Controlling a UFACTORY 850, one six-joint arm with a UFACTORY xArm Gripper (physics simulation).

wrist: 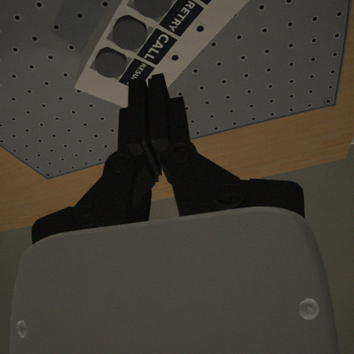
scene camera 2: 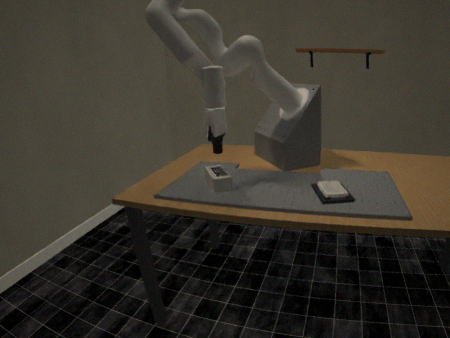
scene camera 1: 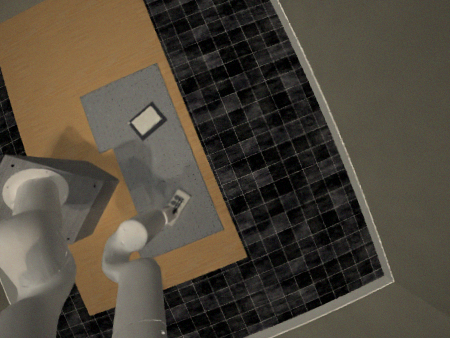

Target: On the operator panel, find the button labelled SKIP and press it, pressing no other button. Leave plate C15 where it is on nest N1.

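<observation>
The operator panel [scene camera 1: 181,196] [scene camera 2: 221,183] [wrist: 103,85] is a pale box with round dark buttons and black labels on its sloped top. In the wrist view the labels RETRY, CALL and a partly hidden RESU... can be read; a SKIP label cannot be made out. My gripper [scene camera 2: 218,152] [wrist: 153,96] is shut and empty. It hangs above the panel, and its tips overlap the panel's end by the RESU... label in the wrist view. The pale plate C15 [scene camera 1: 147,120] [scene camera 2: 332,188] lies on the dark nest N1 [scene camera 1: 144,137] [scene camera 2: 334,201], well away from the gripper.
The panel and nest stand on a grey perforated board [scene camera 1: 115,105] [scene camera 2: 270,192] [wrist: 250,95] on the wooden table [scene camera 1: 65,65] [scene camera 2: 140,189] [wrist: 30,205]. The arm's grey wedge-shaped base [scene camera 1: 95,200] [scene camera 2: 300,145] stands beside the board. A wall shelf [scene camera 2: 340,51] is at the back.
</observation>
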